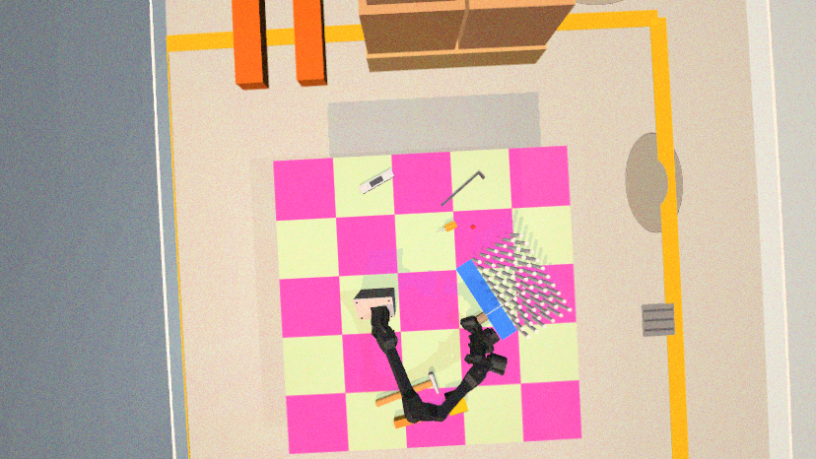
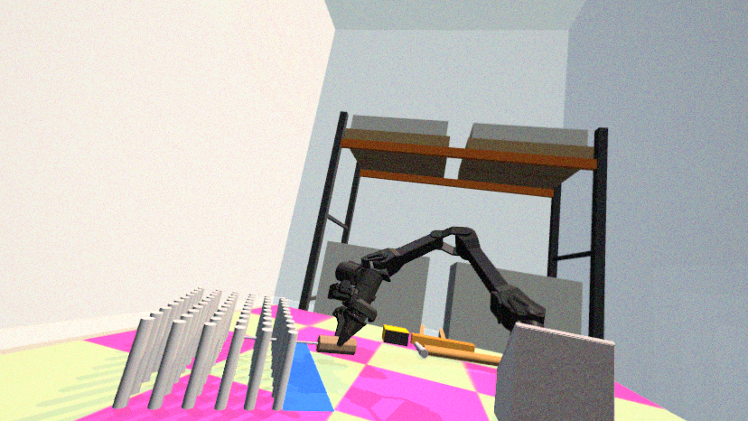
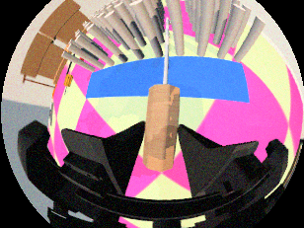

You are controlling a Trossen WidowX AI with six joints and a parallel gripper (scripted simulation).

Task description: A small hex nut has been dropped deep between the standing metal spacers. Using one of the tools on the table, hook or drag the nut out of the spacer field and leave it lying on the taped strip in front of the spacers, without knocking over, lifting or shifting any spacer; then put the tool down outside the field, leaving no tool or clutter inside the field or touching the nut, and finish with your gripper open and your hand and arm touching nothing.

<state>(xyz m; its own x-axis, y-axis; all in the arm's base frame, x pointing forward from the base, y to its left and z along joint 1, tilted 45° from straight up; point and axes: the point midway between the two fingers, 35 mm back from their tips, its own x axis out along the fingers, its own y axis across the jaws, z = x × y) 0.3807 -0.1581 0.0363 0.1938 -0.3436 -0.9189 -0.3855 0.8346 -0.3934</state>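
Right now the blue taped strip is 60 mm ahead of my gripper tip, 70 mm to the left of it and 40 mm below it. The rest, counted from my gripper tip: orange-handled tool (60 mm behind, 410 mm to the left, 20 mm below); grey block (350 mm behind, 650 mm to the left, 20 mm below); red piece (40 mm ahead, 400 mm to the left, 30 mm below).
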